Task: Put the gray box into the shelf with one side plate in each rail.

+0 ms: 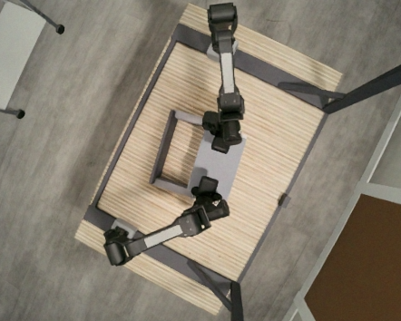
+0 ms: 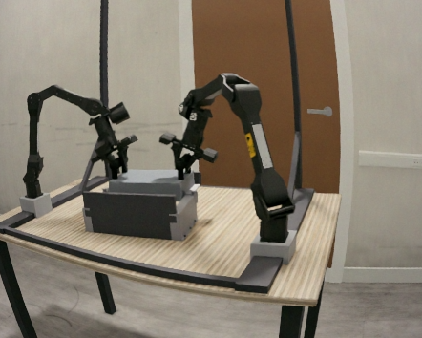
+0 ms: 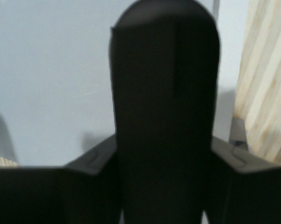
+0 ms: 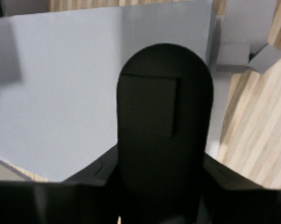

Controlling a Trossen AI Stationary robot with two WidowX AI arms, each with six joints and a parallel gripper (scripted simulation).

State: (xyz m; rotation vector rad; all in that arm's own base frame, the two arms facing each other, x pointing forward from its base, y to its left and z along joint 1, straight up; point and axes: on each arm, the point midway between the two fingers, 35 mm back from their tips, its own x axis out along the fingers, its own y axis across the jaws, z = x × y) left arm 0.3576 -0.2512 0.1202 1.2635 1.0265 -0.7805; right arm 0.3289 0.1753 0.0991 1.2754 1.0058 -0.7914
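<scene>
Now: left hand 12 cm to the left of the gray box, 5 cm above it and 2 cm short of it. Also, from my left hand: shelf back wall 25 cm ahead, 8 cm below, 7 cm to the right.
My right hand is 30 mm past the gray box, 110 mm to the right of it and 50 mm above it. Also, from my right hand: shelf back wall: 200 mm ahead, 160 mm to the left, 80 mm below.
</scene>
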